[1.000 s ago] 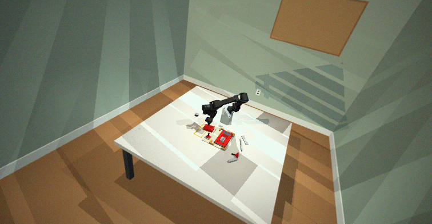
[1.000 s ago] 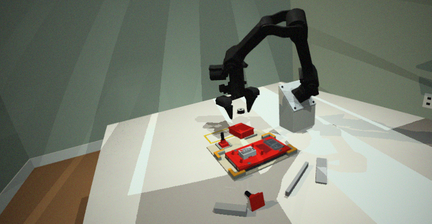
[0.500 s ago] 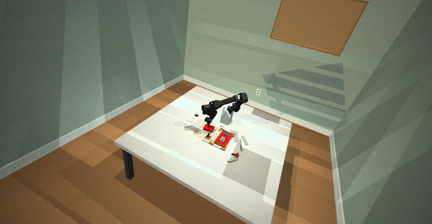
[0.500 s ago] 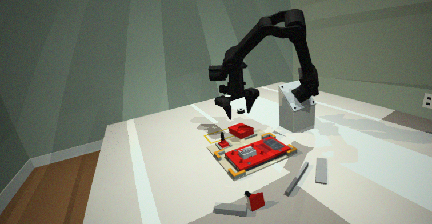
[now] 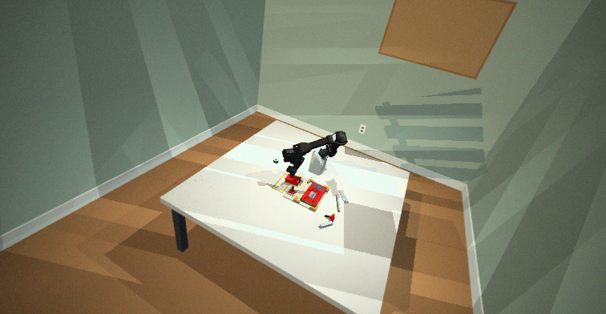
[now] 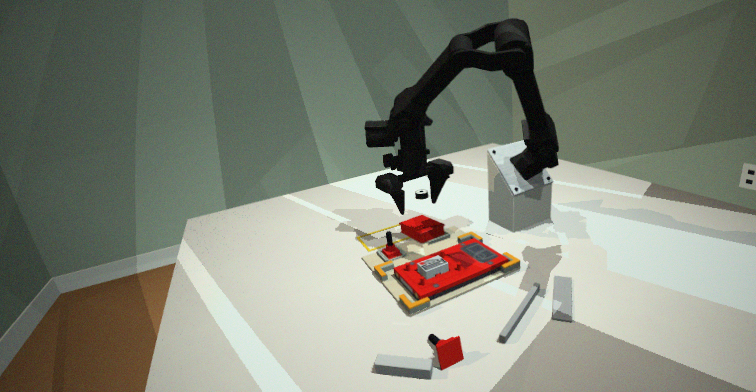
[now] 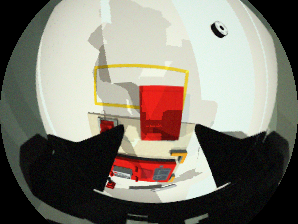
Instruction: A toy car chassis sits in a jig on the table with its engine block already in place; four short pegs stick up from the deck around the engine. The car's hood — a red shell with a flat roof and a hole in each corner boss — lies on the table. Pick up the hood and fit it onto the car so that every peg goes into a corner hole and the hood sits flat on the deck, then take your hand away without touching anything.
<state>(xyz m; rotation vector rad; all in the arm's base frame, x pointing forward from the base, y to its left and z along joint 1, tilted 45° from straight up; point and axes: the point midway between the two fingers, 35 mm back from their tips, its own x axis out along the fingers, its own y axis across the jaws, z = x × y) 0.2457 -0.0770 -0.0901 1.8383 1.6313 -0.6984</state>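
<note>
My gripper tip is 5 cm above the red hood. The rest, counted from my gripper tip: grey bar: 32 cm to the left, 26 cm ahead, 6 cm below; then grey engine block: 18 cm to the left, 10 cm ahead, 5 cm below.
</note>
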